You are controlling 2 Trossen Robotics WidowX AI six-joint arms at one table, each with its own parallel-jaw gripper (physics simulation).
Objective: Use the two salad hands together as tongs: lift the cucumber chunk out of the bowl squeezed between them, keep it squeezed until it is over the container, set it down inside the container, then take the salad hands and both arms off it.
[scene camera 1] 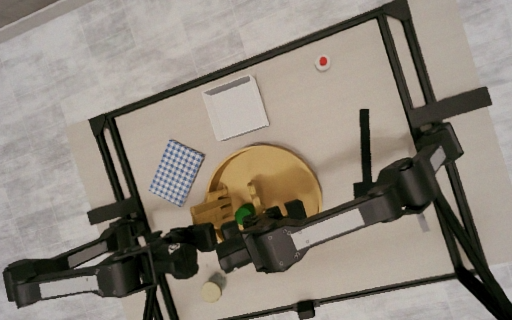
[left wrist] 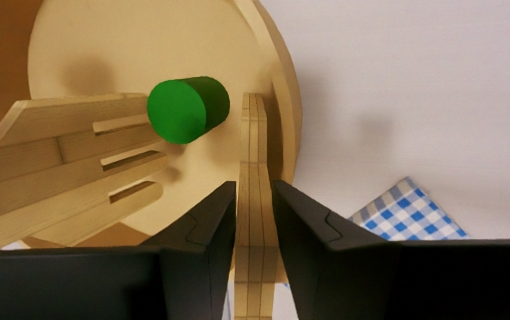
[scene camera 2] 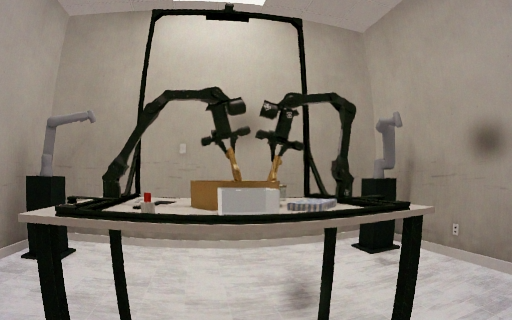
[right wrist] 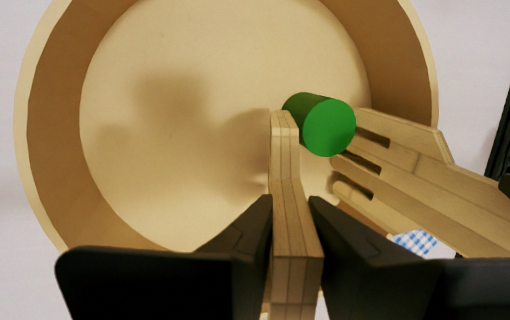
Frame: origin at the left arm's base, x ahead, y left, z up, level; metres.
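Seen in the pictures: left gripper, fingertip midpoint: (left wrist: 254, 190) (scene camera 2: 274, 162) (right wrist: 505, 178); right gripper, fingertip midpoint: (scene camera 2: 231, 158) (right wrist: 289, 204); left arm's base, link origin: (scene camera 1: 135, 227) (scene camera 2: 344, 197); right arm's base, link origin: (scene camera 1: 432, 141) (scene camera 2: 111, 198).
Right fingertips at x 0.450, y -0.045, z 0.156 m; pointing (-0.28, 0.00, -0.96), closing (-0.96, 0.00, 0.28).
Pixels of each thing's top centre, then the offset from my right fingertips to it.
- green cucumber chunk, top centre: (left wrist: 175, 113) (right wrist: 330, 129) (scene camera 1: 243, 216) 0.076 m back, 0.005 m right, 0.106 m down
- wooden bowl, top centre: (right wrist: 262, 167) (left wrist: 88, 144) (scene camera 1: 261, 205) (scene camera 2: 234, 180) 0.010 m back, 0.016 m left, 0.082 m down
- left salad hand, top centre: (left wrist: 212, 292) (scene camera 1: 199, 219) (scene camera 2: 273, 154) 0.150 m back, 0.039 m left, 0.013 m up
- right salad hand, top centre: (scene camera 1: 251, 211) (scene camera 2: 234, 147) 0.008 m back, 0.029 m left, 0.038 m up
- white container, top centre: (scene camera 2: 246, 188) (scene camera 1: 232, 108) 0.007 m back, 0.294 m left, 0.099 m down
- blue checked cloth, top centre: (left wrist: 379, 277) (right wrist: 412, 236) (scene camera 1: 175, 173) (scene camera 2: 313, 201) 0.258 m back, 0.172 m left, 0.150 m down
- white object, top centre: (scene camera 2: 147, 192) (scene camera 1: 323, 60) 0.260 m ahead, 0.335 m left, 0.111 m down
- pale-topped jar, top centre: (scene camera 1: 210, 292) (scene camera 2: 279, 185) 0.243 m back, 0.197 m right, 0.105 m down
- black bar, top centre: (scene camera 1: 366, 166) (scene camera 2: 154, 202) 0.292 m ahead, 0.027 m left, 0.167 m down
The green cucumber chunk (scene camera 1: 245, 213) (left wrist: 182, 110) (right wrist: 327, 125) lies on its side in the wooden bowl (scene camera 1: 285, 170) (scene camera 2: 204, 195) (left wrist: 125, 40) (right wrist: 175, 50), between the two salad hands. My left gripper (scene camera 2: 278, 152) (left wrist: 254, 190) is shut on the left salad hand (scene camera 1: 212, 207) (left wrist: 254, 145) (right wrist: 415, 155); a gap shows between it and the chunk in the left wrist view. My right gripper (scene camera 2: 228, 149) (right wrist: 289, 204) is shut on the right salad hand (scene camera 1: 255, 195) (left wrist: 35, 155) (right wrist: 285, 155), whose tip is close beside the chunk; contact is unclear. The white container (scene camera 1: 240, 112) (scene camera 2: 250, 201) stands apart from the bowl.
A blue checked cloth (scene camera 1: 177, 172) (scene camera 2: 310, 204) (left wrist: 415, 215) lies left of the bowl in scene camera 1. A red and white object (scene camera 1: 323, 62) (scene camera 2: 147, 202) stands near the table's far edge there. A pale-topped jar (scene camera 1: 211, 291) and a black bar (scene camera 1: 365, 145) are on the table.
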